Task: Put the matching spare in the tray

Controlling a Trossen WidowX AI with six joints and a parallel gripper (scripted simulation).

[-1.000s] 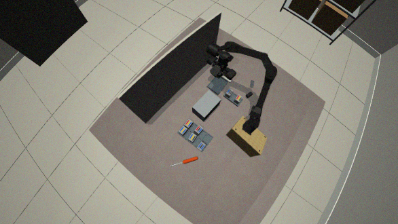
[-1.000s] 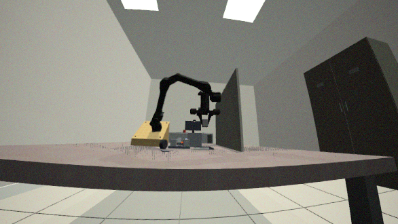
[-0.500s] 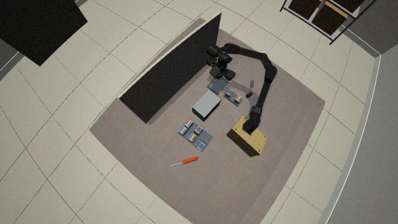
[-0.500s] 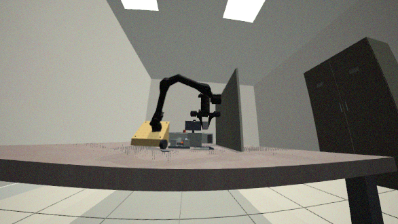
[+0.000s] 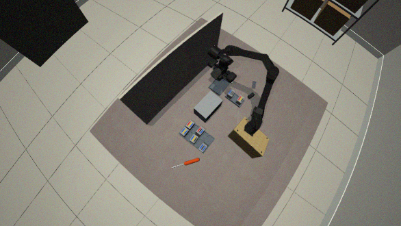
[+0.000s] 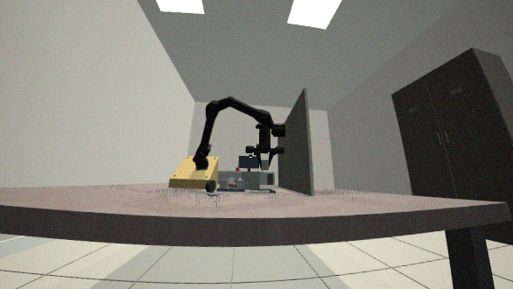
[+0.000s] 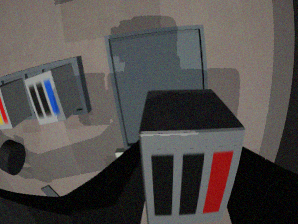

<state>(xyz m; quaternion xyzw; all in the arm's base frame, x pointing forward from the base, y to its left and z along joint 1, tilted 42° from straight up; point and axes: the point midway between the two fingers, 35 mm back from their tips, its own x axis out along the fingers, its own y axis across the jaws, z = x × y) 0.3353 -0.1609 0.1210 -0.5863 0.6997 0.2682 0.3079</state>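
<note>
The flat grey tray is 1 cm behind my gripper tip and 11 cm below it. Also, from my gripper tip: mounted unit (4 cm behind, 21 cm to the left, 6 cm below); then tall grey panel (19 cm ahead, 17 cm to the left, 11 cm above).
</note>
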